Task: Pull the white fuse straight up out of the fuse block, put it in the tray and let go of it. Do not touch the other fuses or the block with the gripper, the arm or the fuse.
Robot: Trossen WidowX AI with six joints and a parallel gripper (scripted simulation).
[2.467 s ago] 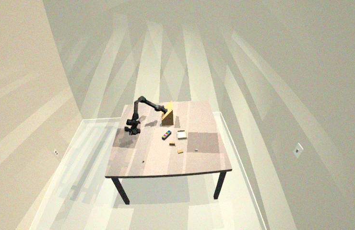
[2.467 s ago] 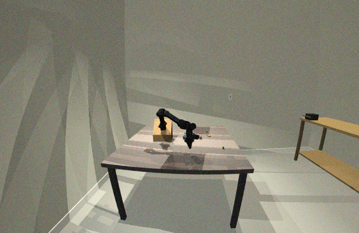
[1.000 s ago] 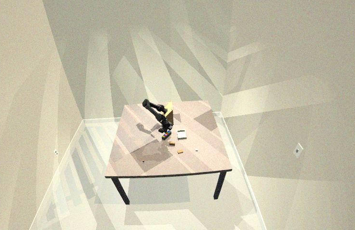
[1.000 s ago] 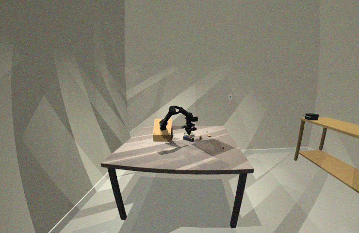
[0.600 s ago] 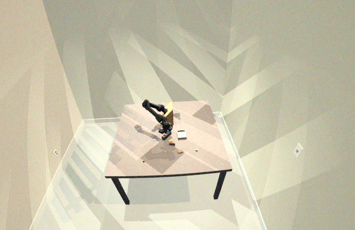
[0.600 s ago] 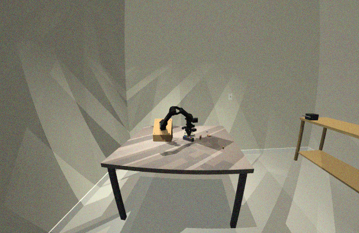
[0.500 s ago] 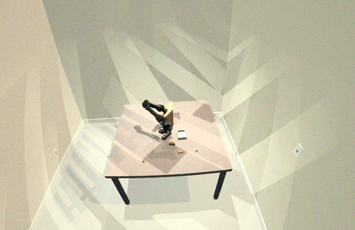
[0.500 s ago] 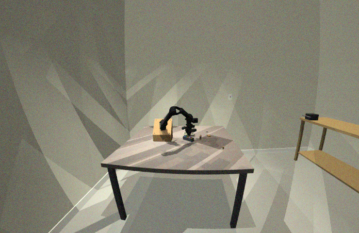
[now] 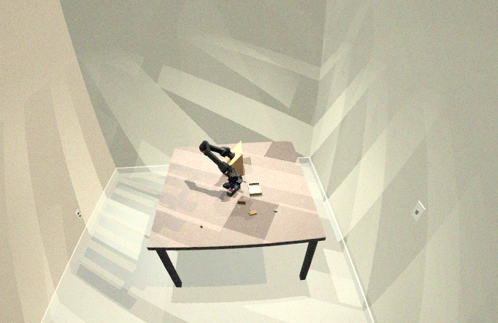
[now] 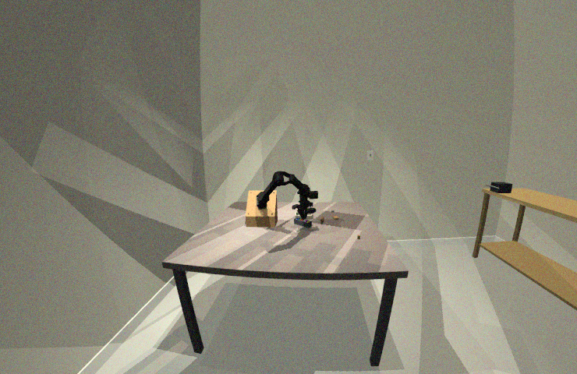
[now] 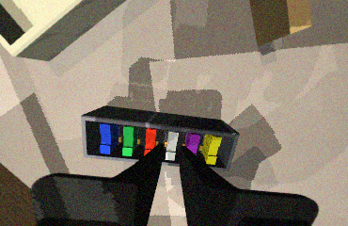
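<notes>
The white fuse lies 20 mm below my gripper tip. From my gripper tip the other things lie so: tray (10 mm ahead, 180 mm to the left, 40 mm below).
</notes>
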